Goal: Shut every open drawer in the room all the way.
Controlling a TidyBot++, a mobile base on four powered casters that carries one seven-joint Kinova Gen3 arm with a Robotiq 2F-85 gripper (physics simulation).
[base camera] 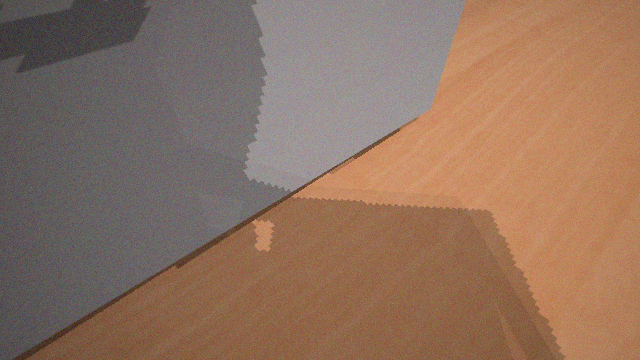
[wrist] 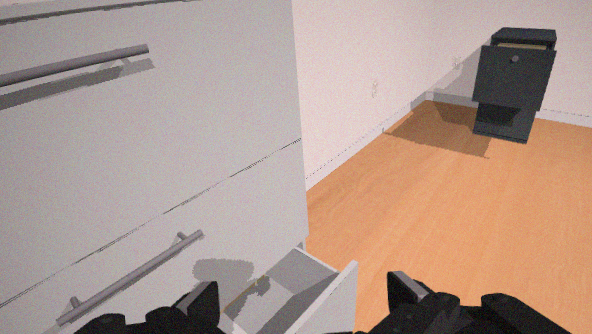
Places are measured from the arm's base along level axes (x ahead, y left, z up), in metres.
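Pixels of known places: gripper, fingertip midpoint: [wrist: 302,296].
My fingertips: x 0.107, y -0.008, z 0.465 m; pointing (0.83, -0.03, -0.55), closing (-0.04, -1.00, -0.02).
Observation:
Behind a point stands the place of what it marks.
In the wrist view, a large light grey cabinet [wrist: 150,150] {z 0.408, x 0.436, y 0.211 m} fills the left side. Its two drawer fronts with bar handles [wrist: 75,64] {z 0.559, x 0.366, y 0.231 m} [wrist: 135,280] {z 0.197, x 0.363, y 0.284 m} look flush. Below them, a low drawer [wrist: 344,297] {z -0.119, x 0.518, y -0.118 m} stands open, its inside visible; the left part is hidden by a finger. A small dark cabinet [wrist: 529,35] {z 0.340, x 1.928, y -1.683 m} stands far off at the right, with its upper drawer [wrist: 510,80] {z 0.140, x 1.575, y -1.318 m} pulled out and a tan strip showing behind the front. My gripper [wrist: 302,296] {z 0.465, x 0.107, y -0.008 m} is open and empty, its fingers appearing across the low drawer and the floor.
A light grey panel [base camera: 340,90] {z -0.248, x 0.420, y -0.020 m} is close at the left in the base camera view, partly in shadow. Wooden floor [base camera: 560,125] {z -0.397, x 0.599, y -0.390 m} [wrist: 440,200] {z -0.396, x 1.233, y -0.794 m} runs beside it and between the two cabinets. A pale wall [wrist: 360,50] {z 0.299, x 1.916, y -0.507 m} with outlets stands behind.

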